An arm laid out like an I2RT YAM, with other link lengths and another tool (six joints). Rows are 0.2 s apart.
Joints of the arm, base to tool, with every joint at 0 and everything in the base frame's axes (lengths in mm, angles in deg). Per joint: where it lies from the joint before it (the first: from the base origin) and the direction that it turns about. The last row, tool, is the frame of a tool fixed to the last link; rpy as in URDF.
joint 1: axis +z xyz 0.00 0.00 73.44
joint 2: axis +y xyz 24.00 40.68 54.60
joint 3: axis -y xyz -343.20 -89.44 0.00
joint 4: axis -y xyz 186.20 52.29 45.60
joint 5: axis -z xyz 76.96 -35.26 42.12
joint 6: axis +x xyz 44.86 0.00 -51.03
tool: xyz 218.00 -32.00 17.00 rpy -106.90 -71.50 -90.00
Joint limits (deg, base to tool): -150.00..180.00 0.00..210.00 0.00..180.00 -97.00..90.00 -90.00..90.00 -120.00..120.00
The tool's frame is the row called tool.
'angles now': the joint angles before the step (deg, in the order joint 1, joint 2, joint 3, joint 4, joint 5, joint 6). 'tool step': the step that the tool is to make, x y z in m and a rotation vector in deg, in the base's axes. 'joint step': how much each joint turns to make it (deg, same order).
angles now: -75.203 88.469 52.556 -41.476 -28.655 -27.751
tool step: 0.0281 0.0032 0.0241 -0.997 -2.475 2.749
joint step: 4.418 -1.422 4.085 -2.631 -1.608 2.437
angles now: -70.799 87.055 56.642 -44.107 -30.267 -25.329
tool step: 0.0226 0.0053 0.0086 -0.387 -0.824 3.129
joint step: 4.331 0.169 1.999 -0.390 -0.266 1.541
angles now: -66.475 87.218 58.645 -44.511 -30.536 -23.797
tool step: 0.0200 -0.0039 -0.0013 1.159 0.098 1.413
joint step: 3.333 2.887 2.675 0.271 0.172 2.267
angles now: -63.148 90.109 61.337 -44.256 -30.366 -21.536
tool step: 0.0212 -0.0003 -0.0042 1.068 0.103 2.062
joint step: 3.320 2.917 2.033 0.673 -0.036 1.537
